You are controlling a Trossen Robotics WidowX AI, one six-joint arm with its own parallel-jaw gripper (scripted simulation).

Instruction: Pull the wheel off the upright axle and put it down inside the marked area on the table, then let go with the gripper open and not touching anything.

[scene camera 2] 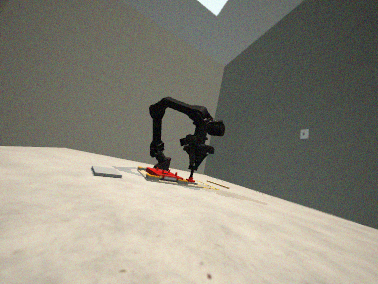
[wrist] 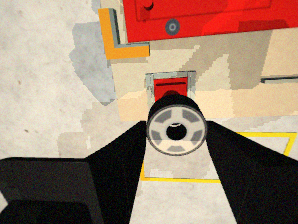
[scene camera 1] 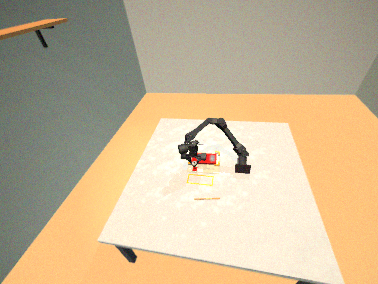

Labels:
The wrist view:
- my gripper
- grey wheel: held by my gripper

